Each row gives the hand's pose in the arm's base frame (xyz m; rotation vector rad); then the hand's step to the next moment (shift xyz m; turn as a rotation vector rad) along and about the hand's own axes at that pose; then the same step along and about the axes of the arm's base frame.
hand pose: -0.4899 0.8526 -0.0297 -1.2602 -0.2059 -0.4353
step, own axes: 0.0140 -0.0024 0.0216 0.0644 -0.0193 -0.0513
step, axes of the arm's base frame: 0.0134 0.0171 0.0140 0.0454 -0.0664 0.0261
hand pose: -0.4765 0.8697 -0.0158 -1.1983 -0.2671 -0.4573
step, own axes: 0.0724 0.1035 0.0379 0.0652 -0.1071 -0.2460
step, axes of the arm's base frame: 0.1144 0.0510 -0.0414 -0.0035 -0.2743 0.0316
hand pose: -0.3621 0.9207 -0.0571 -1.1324 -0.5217 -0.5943
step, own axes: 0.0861 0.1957 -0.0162 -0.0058 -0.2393 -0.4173
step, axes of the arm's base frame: 0.1964 0.0296 -0.0807 -0.1302 -0.4629 0.0160
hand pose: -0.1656 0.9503 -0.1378 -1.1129 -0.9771 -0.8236
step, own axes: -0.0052 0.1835 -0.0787 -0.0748 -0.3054 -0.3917
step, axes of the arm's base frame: 0.1815 -0.0299 -0.0778 -0.2206 -0.4507 -0.0223
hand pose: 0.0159 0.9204 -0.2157 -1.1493 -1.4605 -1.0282
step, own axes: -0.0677 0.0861 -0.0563 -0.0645 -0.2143 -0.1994
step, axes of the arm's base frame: 0.1001 -0.0482 -0.0531 -0.1678 -0.2451 -0.0402
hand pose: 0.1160 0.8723 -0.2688 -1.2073 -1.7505 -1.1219
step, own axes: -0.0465 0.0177 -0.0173 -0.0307 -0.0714 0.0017
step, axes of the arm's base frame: 0.0322 -0.0278 -0.0310 -0.0587 -0.0213 -0.0463
